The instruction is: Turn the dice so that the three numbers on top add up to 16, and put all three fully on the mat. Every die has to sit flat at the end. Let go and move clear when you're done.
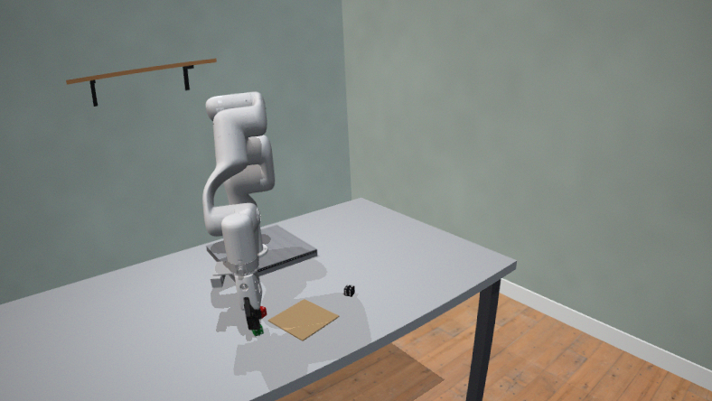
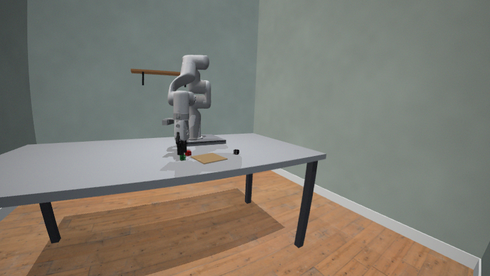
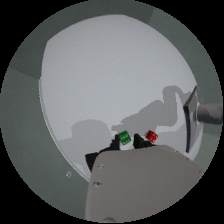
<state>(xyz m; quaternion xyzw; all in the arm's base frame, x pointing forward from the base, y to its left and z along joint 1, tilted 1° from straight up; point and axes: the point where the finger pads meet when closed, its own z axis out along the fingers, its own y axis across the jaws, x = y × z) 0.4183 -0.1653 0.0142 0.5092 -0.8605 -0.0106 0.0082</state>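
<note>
My hand is 4 cm above the green die. From my hand the other things lie so: black die (1 cm behind, 31 cm to the left, 4 cm below); then tan mat (2 cm ahead, 13 cm to the left, 5 cm below); then red die (7 cm behind, 4 cm to the left, 4 cm below).
</note>
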